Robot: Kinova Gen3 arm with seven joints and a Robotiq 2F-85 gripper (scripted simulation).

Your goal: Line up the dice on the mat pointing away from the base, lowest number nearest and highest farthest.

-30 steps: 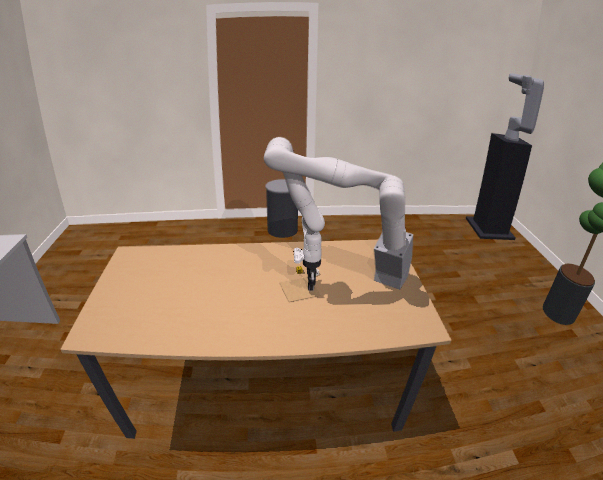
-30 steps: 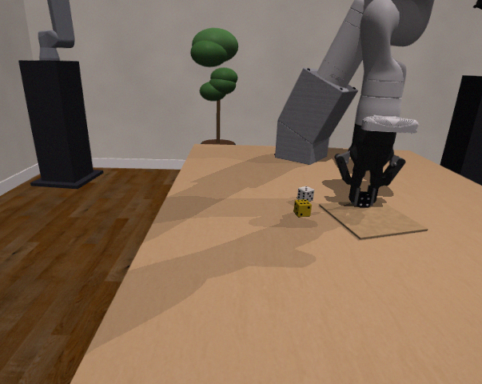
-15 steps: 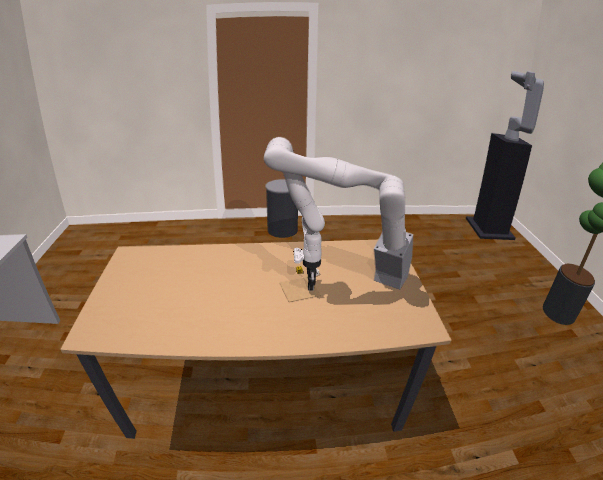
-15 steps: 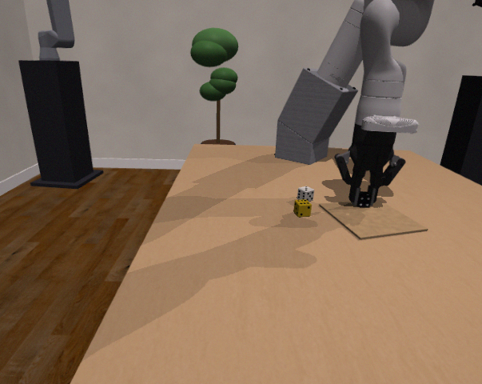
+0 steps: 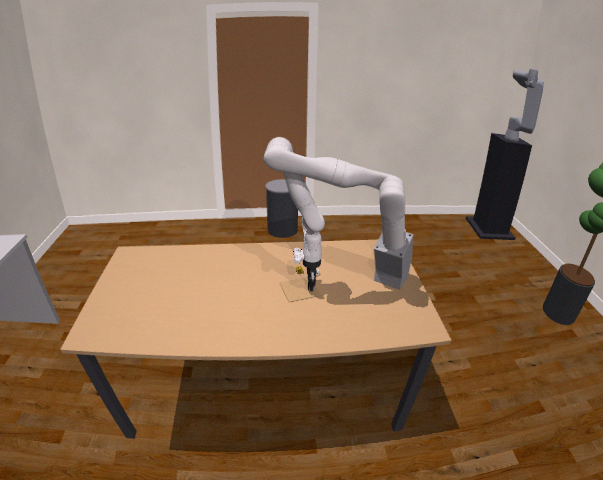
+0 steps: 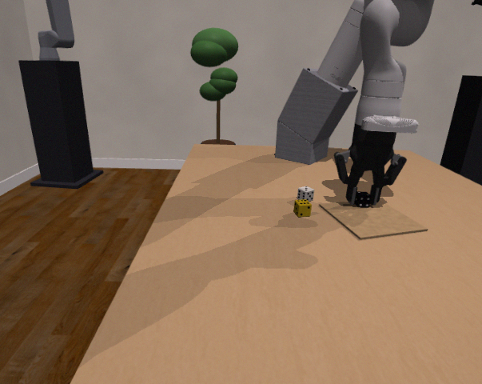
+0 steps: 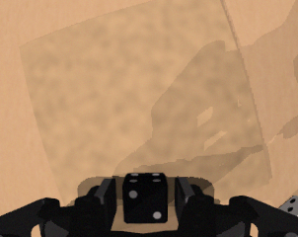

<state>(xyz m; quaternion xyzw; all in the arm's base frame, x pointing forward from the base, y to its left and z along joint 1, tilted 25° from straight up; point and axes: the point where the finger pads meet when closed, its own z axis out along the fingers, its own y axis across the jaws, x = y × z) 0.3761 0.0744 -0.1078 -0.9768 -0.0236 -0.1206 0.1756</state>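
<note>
My gripper is now 1 cm above the black die. Round my hand: white die 2 cm behind, 11 cm to the right, 1 cm below; yellow die 5 cm ahead, 12 cm to the right, 1 cm below; tan mat 5 cm ahead, 2 cm below.
</note>
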